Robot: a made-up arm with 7 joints. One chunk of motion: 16 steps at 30 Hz.
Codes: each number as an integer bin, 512 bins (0 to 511) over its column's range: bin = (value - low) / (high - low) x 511, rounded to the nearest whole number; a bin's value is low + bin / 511 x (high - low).
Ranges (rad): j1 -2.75..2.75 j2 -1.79..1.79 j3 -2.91..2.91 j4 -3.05..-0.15 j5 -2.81..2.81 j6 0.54..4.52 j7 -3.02..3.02
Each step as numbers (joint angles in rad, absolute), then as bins.
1 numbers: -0.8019 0.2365 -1.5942 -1.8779 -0.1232 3.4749 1.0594
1 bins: 181 289 116 207 244 377 345
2 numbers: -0.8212 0.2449 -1.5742 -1.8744 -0.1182 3.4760 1.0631
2 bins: 179 290 117 207 245 377 345
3 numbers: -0.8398 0.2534 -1.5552 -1.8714 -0.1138 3.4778 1.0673
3 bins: 177 292 119 208 245 377 346
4 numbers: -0.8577 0.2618 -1.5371 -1.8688 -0.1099 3.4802 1.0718
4 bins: 176 293 121 208 246 377 346
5 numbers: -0.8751 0.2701 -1.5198 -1.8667 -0.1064 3.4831 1.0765
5 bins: 174 294 122 209 246 378 347
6 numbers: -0.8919 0.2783 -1.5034 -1.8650 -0.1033 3.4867 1.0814
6 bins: 173 295 124 209 246 378 347
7 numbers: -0.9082 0.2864 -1.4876 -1.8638 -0.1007 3.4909 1.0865
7 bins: 171 296 125 209 246 379 347
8 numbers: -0.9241 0.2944 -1.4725 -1.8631 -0.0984 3.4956 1.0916
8 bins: 170 298 126 209 247 379 348
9 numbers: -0.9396 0.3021 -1.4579 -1.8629 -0.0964 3.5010 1.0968
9 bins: 168 299 127 209 247 380 348
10 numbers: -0.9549 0.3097 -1.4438 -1.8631 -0.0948 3.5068 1.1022
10 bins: 167 300 129 209 247 381 349
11 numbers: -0.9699 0.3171 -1.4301 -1.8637 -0.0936 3.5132 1.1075
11 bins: 165 301 130 209 247 382 349
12 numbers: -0.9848 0.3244 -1.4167 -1.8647 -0.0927 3.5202 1.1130
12 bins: 164 302 131 209 247 383 350
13 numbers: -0.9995 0.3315 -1.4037 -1.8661 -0.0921 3.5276 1.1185
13 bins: 163 303 132 209 247 384 350
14 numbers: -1.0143 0.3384 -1.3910 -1.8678 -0.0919 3.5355 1.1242
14 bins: 161 304 133 208 247 385 351
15 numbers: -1.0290 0.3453 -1.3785 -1.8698 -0.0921 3.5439 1.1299
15 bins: 160 305 134 208 247 386 351
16 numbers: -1.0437 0.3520 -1.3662 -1.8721 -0.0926 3.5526 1.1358
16 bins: 159 306 136 208 247 387 352
